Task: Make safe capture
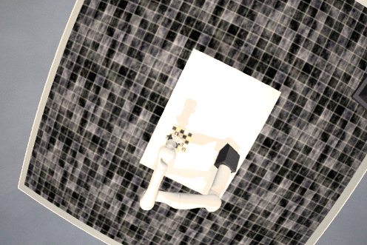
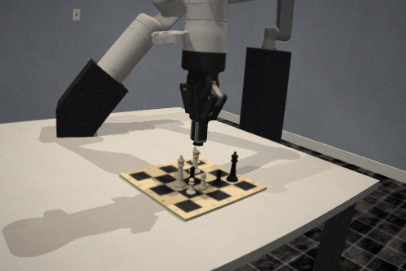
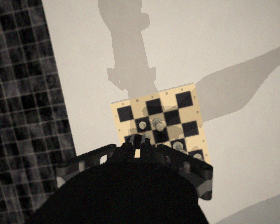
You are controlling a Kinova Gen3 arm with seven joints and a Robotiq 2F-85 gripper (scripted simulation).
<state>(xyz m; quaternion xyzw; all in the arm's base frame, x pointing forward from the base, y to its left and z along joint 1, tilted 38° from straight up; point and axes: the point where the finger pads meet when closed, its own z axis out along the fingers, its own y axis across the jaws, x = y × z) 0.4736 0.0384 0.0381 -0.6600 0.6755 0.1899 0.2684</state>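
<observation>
My hand is 9 cm above the tall white piece, 4 cm past it and 1 cm to the left of it. Round my hand: tall black piece (11 cm to the left, 9 cm below, 3 cm behind); board (13 cm below, 5 cm behind, 2 cm to the left).
</observation>
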